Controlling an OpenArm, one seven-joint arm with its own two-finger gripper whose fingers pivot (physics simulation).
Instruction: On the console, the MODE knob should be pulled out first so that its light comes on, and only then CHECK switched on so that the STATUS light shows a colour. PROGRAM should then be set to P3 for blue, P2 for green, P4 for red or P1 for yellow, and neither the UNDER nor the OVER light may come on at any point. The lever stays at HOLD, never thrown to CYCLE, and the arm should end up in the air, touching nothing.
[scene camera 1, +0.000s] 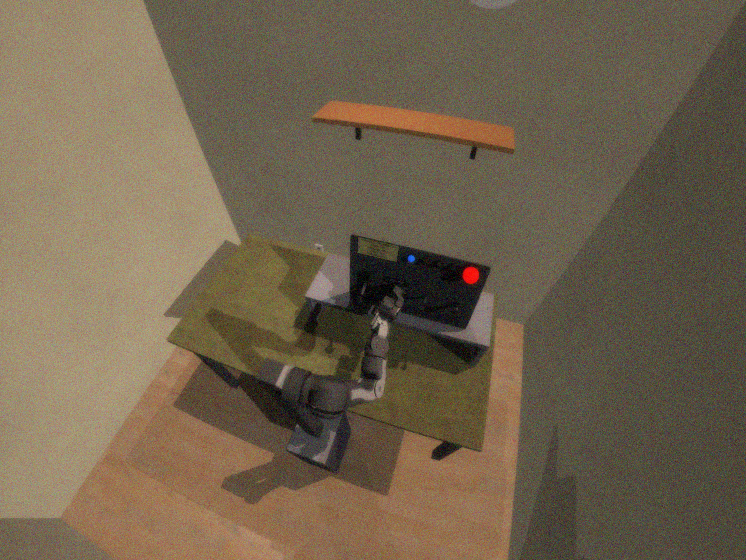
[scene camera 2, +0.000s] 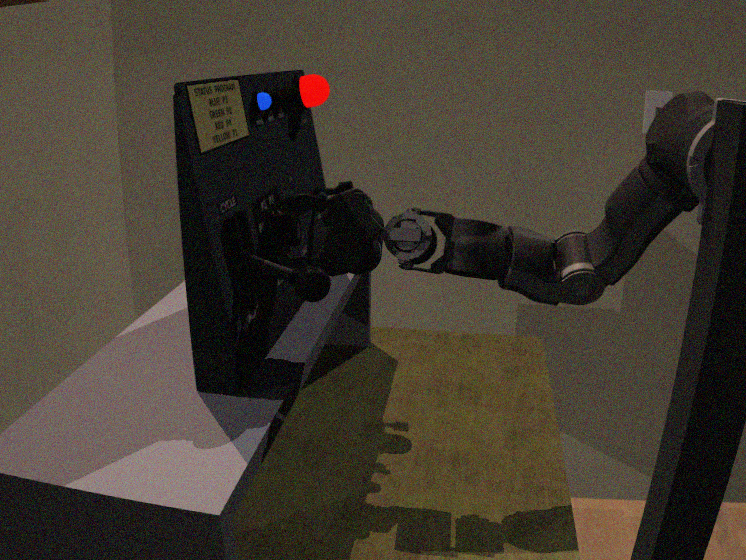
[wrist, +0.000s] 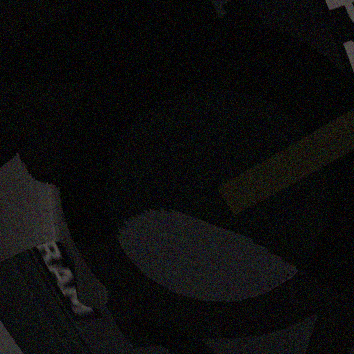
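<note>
The black console (scene camera 1: 442, 301) (scene camera 2: 198, 180) shows a small blue light (scene camera 1: 410, 258) (scene camera 2: 263, 100) and a large red light (scene camera 1: 470, 275) (scene camera 2: 313, 90); their labels are unreadable. In the wrist view, the grey face of the PROGRAM knob (wrist: 205, 260) is partly shadowed, with its yellow pointer (wrist: 292, 162) toward the upper right; the P number is unreadable. My gripper (scene camera 1: 397, 291) (scene camera 2: 280, 226) is shut on this knob, fingertips at the panel. The lever (scene camera 2: 313, 283) sticks out below the CYCLE label (scene camera 2: 227, 204). CHECK and MODE positions, and UNDER and OVER, cannot be made out.
A yellow STATUS PROGRAM chart (scene camera 1: 377, 248) (scene camera 2: 218, 115) is at the console's upper left. The console stands on a grey riser (scene camera 1: 328, 280) (scene camera 2: 120, 415) on the green table (scene camera 1: 265, 277) (scene camera 2: 470, 385). An orange shelf (scene camera 1: 415, 123) hangs on the wall above.
</note>
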